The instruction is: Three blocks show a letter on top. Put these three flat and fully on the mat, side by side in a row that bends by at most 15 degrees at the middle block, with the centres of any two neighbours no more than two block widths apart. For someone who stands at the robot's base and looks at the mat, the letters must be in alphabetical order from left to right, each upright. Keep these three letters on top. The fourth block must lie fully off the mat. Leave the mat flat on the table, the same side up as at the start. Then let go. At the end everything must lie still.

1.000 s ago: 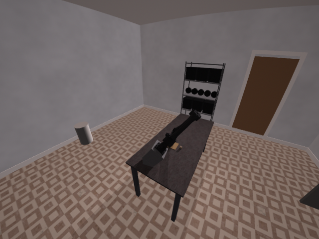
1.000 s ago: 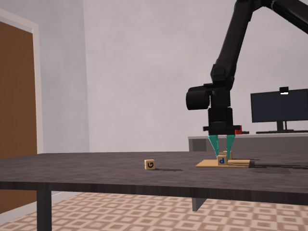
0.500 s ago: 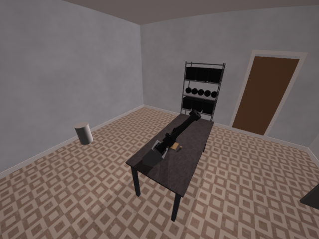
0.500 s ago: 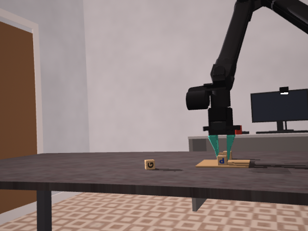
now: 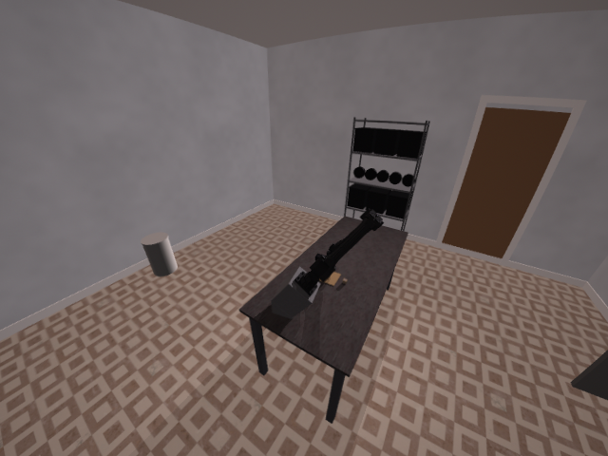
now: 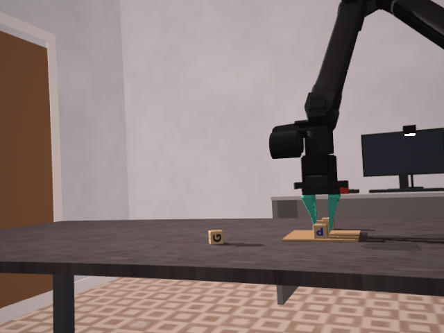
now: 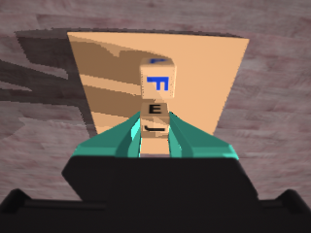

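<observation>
Right now my hand is 2 cm above the mat. From my hand the other things lie so: block (12 cm to the right, 1 cm below).
</observation>
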